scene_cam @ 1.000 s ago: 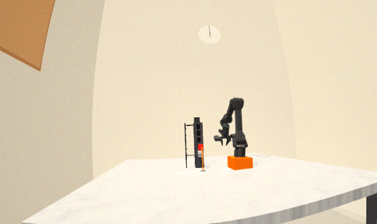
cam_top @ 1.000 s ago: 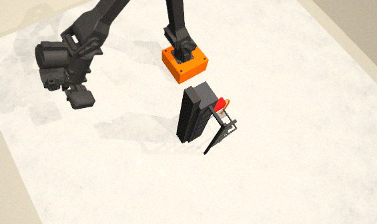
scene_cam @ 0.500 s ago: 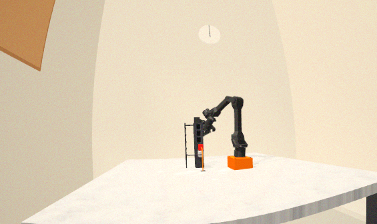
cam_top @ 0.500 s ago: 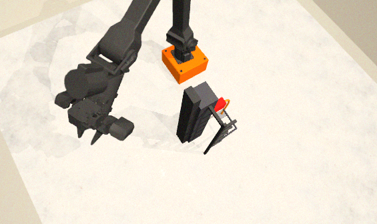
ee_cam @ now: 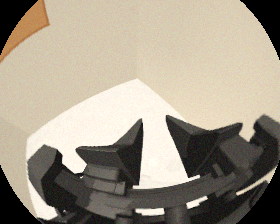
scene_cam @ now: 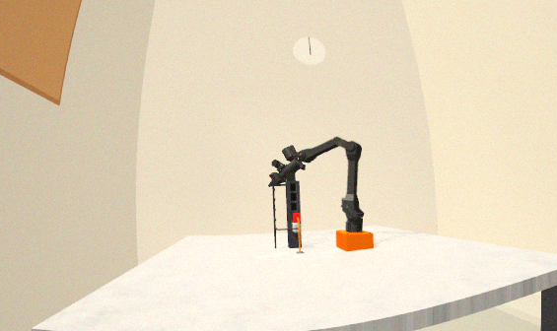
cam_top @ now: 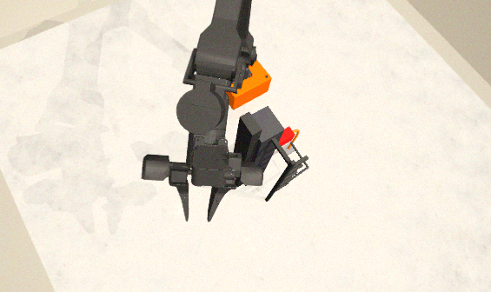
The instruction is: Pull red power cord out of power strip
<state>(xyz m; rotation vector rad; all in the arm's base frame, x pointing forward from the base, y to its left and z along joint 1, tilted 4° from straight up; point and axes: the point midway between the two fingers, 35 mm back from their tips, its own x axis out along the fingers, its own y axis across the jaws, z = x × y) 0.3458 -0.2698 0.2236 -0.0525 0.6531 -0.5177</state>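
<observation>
The red plug is 10 cm behind my gripper tip, 25 cm to the left of it and 15 cm below it.
</observation>
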